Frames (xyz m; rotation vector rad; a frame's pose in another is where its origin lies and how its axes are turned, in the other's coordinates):
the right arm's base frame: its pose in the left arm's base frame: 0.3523 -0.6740 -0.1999 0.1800 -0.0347 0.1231
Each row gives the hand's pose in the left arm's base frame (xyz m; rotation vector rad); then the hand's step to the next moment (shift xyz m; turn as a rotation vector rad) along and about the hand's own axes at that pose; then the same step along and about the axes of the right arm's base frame.
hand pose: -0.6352 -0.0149 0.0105 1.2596 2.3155 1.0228
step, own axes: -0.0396 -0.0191 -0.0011 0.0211 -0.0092 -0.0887
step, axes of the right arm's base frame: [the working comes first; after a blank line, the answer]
step, axes of the left arm's base frame: 0.0102 -0.0399 -0.0153 -0.0678 -0.0250 0.0564

0.0047 -0.0430 -0.0081 -0.0676 -0.0059 0.0616
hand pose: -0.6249 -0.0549 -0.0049 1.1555 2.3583 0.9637
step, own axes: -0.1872 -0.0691 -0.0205 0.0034 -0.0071 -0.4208
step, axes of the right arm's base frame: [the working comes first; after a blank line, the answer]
step, axes of the left arm's base frame: 0.0640 -0.1873 -0.0325 -0.2420 -0.1790 0.2941

0.0398 -0.1966 0.0004 -0.2480 -0.0926 0.3272
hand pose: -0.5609 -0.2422 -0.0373 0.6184 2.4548 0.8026
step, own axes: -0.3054 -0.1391 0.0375 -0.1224 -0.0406 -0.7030
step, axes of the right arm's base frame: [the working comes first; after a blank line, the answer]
step, axes of the left arm's base frame: 0.2232 -0.2523 -0.0237 -0.3117 -0.3900 0.5115

0.1903 -0.2784 0.0170 -0.3323 -0.2515 0.5806
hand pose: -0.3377 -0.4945 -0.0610 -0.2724 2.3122 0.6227
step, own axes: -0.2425 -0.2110 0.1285 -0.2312 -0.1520 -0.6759
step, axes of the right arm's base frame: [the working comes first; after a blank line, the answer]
step, axes of the left arm's base frame: 0.3272 -0.1125 0.0118 -0.1769 -0.4704 0.5300

0.3117 -0.1487 0.0243 -0.2073 -0.3436 0.6102
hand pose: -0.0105 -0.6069 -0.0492 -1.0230 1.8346 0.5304
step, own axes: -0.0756 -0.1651 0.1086 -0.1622 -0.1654 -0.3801
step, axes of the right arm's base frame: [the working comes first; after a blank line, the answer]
step, axes of the left arm's base frame: 0.2091 0.0173 0.0270 -0.0265 -0.2956 0.3318

0.2107 -0.0046 0.0185 -0.0464 -0.2267 0.3803
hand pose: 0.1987 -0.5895 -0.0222 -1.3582 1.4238 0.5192
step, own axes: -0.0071 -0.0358 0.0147 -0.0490 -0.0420 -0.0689
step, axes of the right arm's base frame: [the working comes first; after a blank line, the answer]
step, axes of the left arm's base frame: 0.0365 0.0064 0.0131 0.0022 -0.0479 0.0813

0.0376 0.0040 0.0109 0.0002 -0.0327 0.0885
